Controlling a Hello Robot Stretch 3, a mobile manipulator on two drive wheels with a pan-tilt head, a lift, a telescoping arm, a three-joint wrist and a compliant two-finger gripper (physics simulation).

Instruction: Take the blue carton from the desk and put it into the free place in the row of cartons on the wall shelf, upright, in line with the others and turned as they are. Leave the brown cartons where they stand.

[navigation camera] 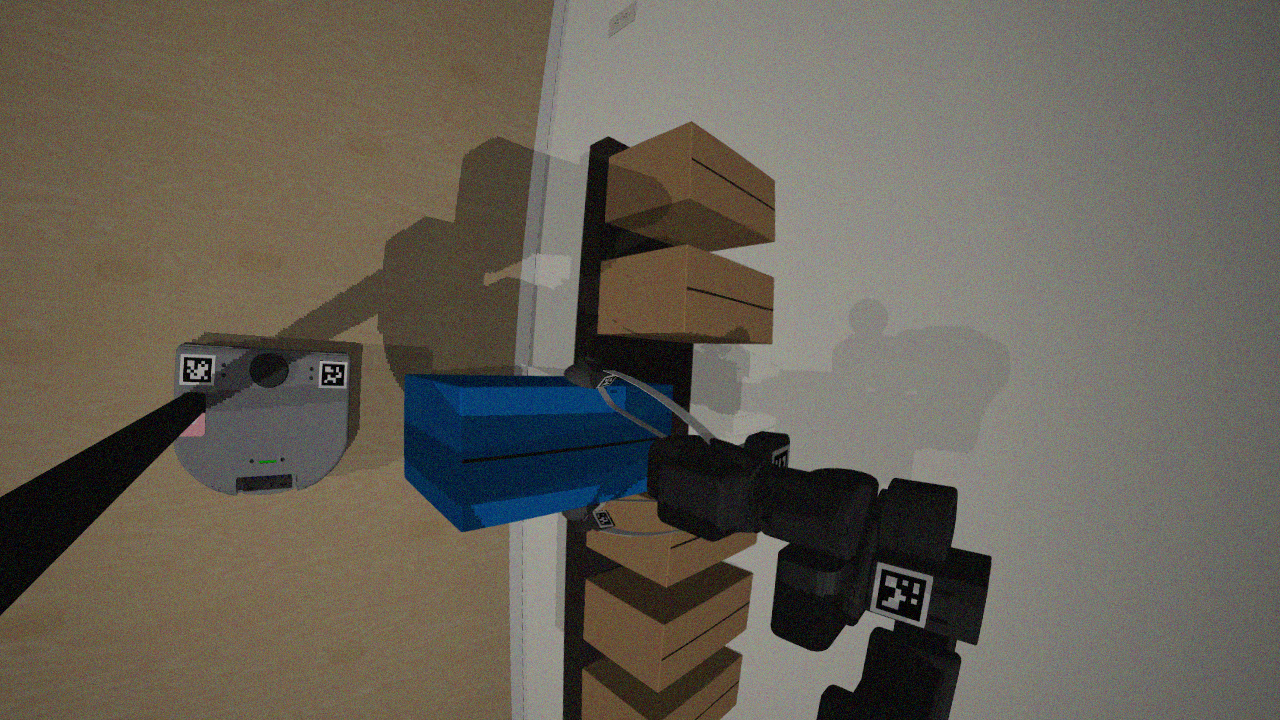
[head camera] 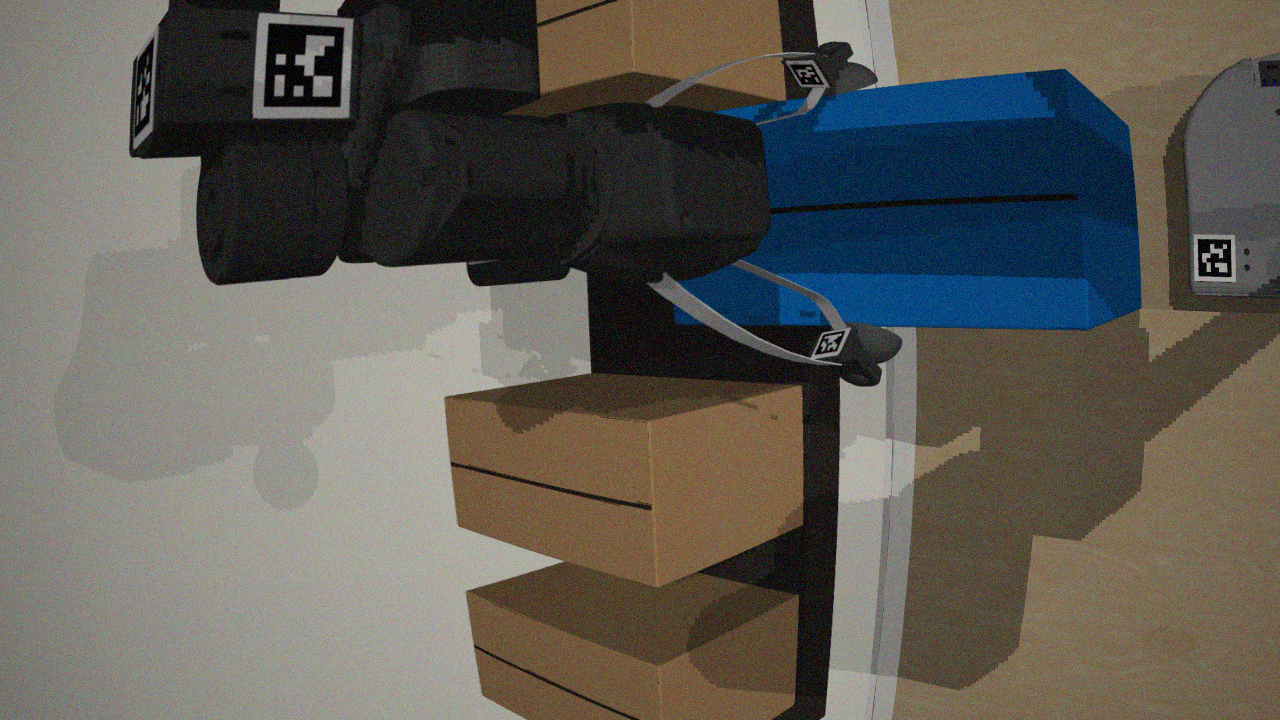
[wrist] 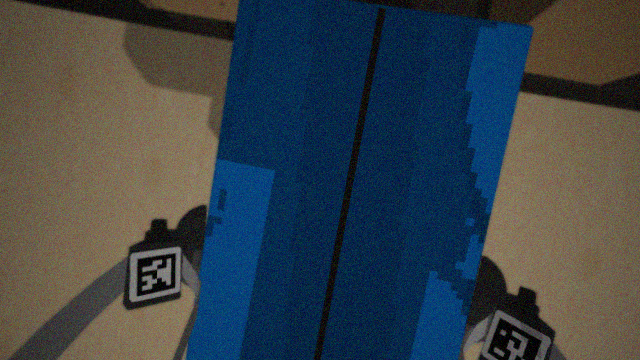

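Pixels of known places: gripper, between the fingertips: (navigation camera: 571, 441) (head camera: 871, 209); robot's base, origin of its link: (navigation camera: 269, 368).
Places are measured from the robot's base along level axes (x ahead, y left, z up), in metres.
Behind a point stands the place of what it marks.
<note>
The blue carton (head camera: 939, 232) @[x -0.009, y -0.216, z 0.917 m] (navigation camera: 519, 429) @[x -0.002, y -0.192, z 0.917 m] (wrist: 400, 150) is between the two fingertips of my gripper (head camera: 863, 212) @[x -0.023, y -0.272, z 0.885 m] (navigation camera: 581, 443) @[x -0.023, y -0.272, z 0.885 m] (wrist: 335, 257) @[x -0.023, y -0.272, z 0.885 m], which is shut on it. In the head view the carton overlaps the black wall shelf (head camera: 820, 537) @[x 0.243, y -0.440, z 0.682 m] (navigation camera: 588, 295) @[x 0.170, y -0.440, z 0.682 m] and extends past its edge over the floor. The free place shows partly as bare black shelf beside the carton, between a brown carton (head camera: 725, 474) @[x 0.158, y -0.445, z 0.806 m] (navigation camera: 733, 308) @[x 0.155, y -0.563, z 0.883 m] and another brown carton (head camera: 698, 44) @[x -0.160, y -0.447, z 0.814 m] (navigation camera: 666, 555) @[x -0.199, y -0.446, z 0.878 m]. The gripper body hides part of the blue carton. The desk does not show.
More brown cartons (head camera: 729, 644) @[x 0.304, y -0.445, z 0.801 m] (navigation camera: 648, 179) @[x 0.342, y -0.445, z 0.801 m] (navigation camera: 662, 626) @[x -0.311, y -0.447, z 0.880 m] stand along the shelf. The pale wall (head camera: 223, 582) @[x 0.235, y -0.699, z 1.126 m] (navigation camera: 1074, 179) @[x 0.334, y -0.699, z 1.333 m] lies behind the row. My grey wheeled base (head camera: 1239, 179) @[x -0.102, y -0.091, z 0.160 m] (navigation camera: 259, 411) @[x -0.083, y 0.016, z 0.160 m] is on the wooden floor (head camera: 1163, 582) @[x 0.502, y -0.191, z 0.000 m] (navigation camera: 223, 134) @[x 0.537, y 0.160, z 0.000 m].
</note>
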